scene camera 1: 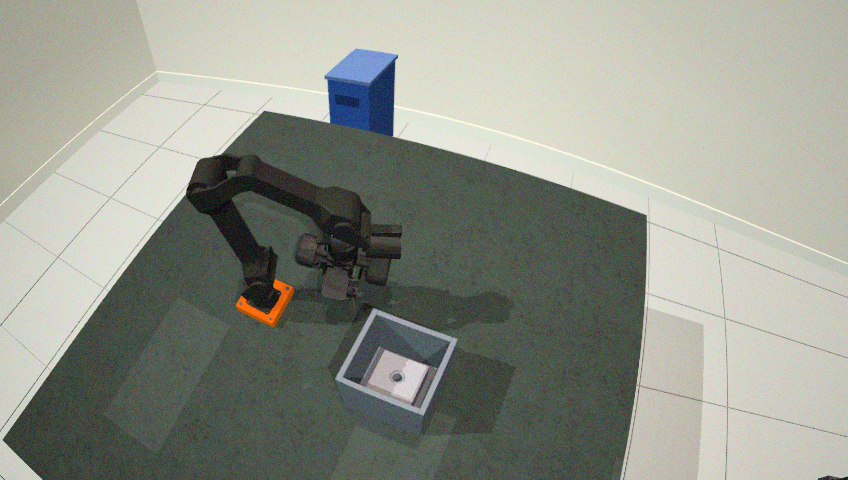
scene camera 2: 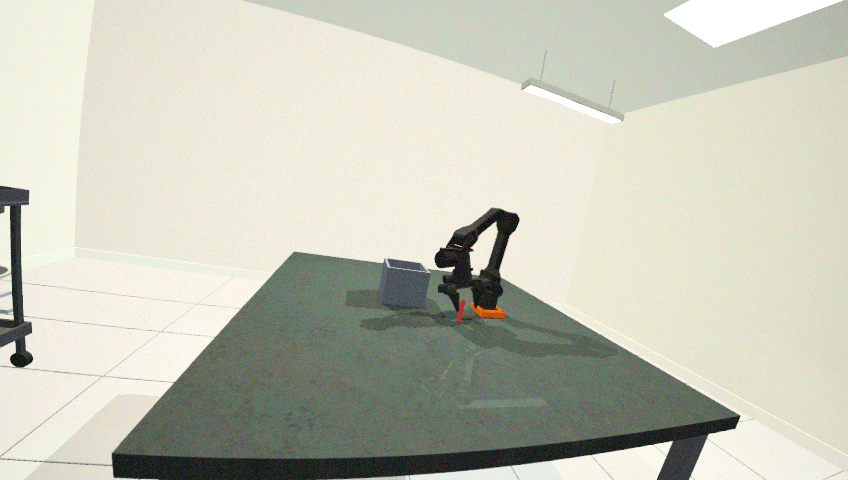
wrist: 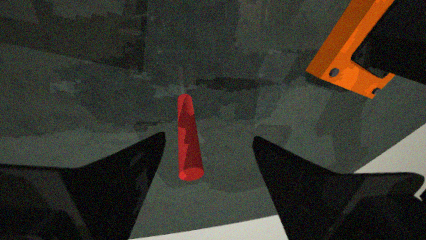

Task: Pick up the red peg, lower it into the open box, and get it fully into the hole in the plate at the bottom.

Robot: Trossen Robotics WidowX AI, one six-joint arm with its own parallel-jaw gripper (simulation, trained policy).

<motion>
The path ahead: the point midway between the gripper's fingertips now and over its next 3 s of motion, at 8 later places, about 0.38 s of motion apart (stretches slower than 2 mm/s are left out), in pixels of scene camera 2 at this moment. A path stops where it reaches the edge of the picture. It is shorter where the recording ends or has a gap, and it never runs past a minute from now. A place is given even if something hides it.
My gripper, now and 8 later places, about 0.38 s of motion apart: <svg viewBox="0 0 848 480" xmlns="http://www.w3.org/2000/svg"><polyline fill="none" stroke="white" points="466,310 464,313 464,306 460,293 454,275 446,263 438,259 431,258 425,259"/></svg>
</motion>
